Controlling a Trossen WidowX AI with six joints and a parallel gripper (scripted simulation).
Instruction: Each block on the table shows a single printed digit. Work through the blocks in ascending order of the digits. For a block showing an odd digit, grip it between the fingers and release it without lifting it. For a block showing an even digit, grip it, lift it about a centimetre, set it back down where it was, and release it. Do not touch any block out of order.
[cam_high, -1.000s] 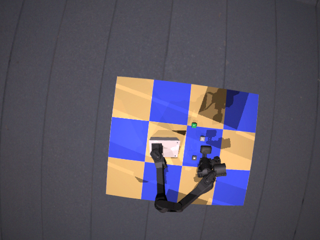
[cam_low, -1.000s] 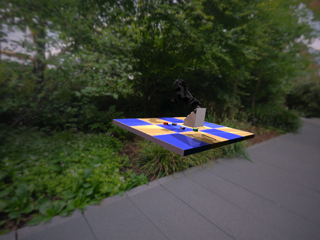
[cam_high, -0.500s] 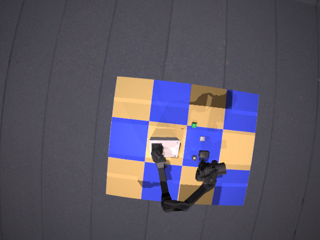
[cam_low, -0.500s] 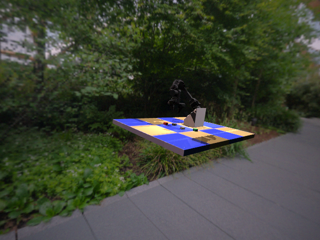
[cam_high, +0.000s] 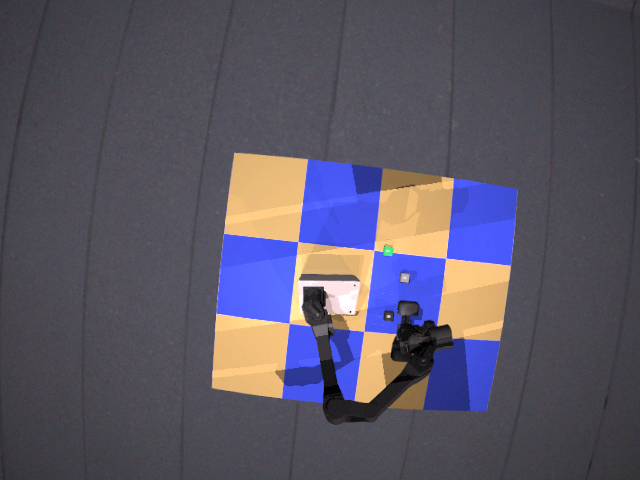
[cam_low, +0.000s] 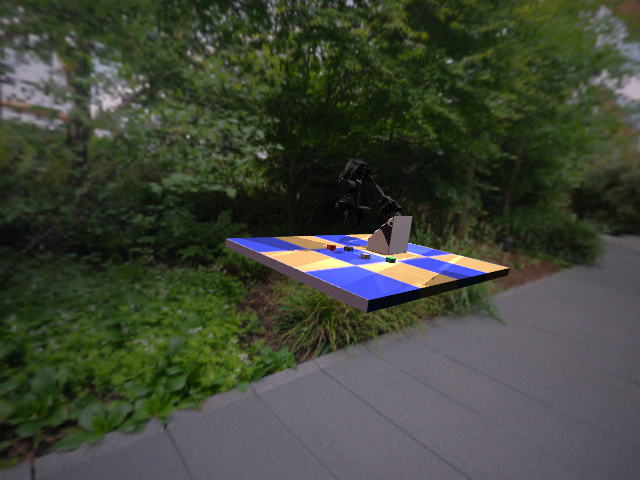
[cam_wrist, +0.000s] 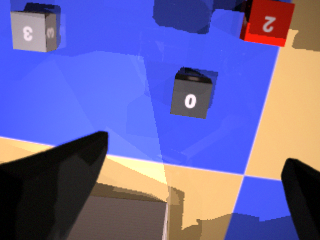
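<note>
The black block lies 10 mm behind my gripper tip and 120 mm below it. From my gripper tip the other things lie so: grey block (50 mm ahead, 140 mm to the left, 120 mm below); then red block (50 mm ahead, 60 mm to the right, 120 mm below); then green block (10 mm behind, 240 mm to the left, 120 mm below).
</note>
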